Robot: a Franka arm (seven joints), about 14 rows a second.
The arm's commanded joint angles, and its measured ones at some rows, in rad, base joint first. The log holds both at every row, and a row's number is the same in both.
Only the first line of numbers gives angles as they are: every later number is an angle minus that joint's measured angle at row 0.
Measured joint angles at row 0:
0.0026, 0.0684, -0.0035, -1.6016, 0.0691, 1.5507, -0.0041
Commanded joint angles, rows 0 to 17:
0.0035, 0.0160, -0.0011, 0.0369, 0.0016, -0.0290, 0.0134
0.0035, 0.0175, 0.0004, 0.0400, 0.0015, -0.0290, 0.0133
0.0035, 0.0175, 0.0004, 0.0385, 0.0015, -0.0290, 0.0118
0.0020, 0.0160, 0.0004, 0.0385, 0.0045, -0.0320, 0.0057
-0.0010, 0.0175, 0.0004, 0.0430, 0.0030, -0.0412, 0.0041
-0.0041, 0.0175, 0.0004, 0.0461, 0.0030, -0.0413, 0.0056
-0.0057, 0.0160, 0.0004, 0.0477, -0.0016, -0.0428, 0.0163
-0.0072, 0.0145, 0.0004, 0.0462, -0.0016, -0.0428, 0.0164
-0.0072, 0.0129, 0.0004, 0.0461, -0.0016, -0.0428, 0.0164
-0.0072, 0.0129, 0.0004, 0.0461, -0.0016, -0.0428, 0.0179
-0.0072, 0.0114, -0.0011, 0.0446, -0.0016, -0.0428, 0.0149
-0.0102, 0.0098, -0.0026, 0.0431, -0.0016, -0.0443, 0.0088
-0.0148, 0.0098, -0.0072, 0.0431, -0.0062, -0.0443, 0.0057
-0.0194, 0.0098, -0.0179, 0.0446, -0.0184, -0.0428, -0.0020
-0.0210, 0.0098, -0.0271, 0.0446, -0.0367, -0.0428, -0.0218
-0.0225, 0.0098, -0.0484, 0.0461, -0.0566, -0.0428, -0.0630
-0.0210, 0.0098, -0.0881, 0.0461, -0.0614, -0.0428, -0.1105
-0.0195, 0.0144, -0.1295, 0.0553, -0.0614, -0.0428, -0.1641
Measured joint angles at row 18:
-0.0188, 0.0022, -0.0654, 0.0207, -0.0504, -0.0217, -0.0660
